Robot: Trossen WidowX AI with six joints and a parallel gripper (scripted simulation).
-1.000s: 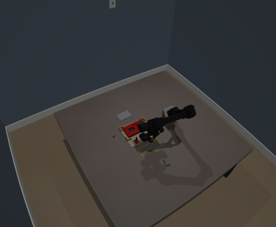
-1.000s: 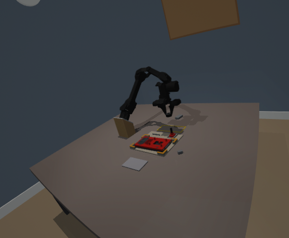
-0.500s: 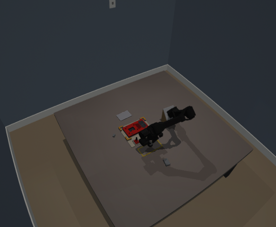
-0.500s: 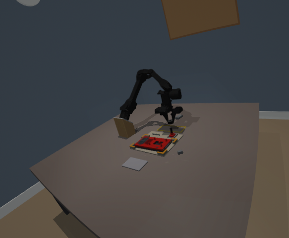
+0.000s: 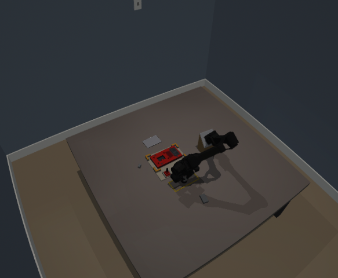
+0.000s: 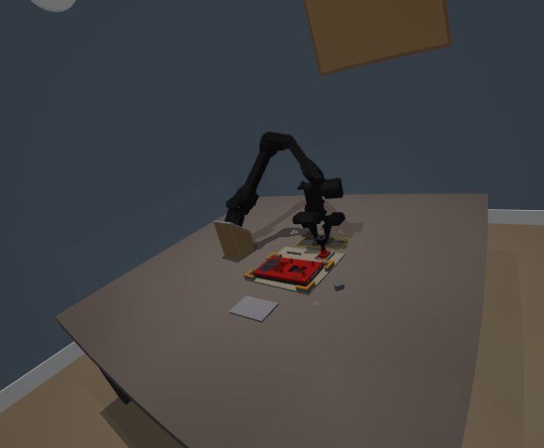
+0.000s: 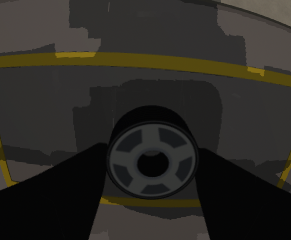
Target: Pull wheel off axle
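Now: gripper tip right at the wheel. Round my gripper tip: upright axle: 6 cm ahead, 11 cm to the right, 3 cm above.
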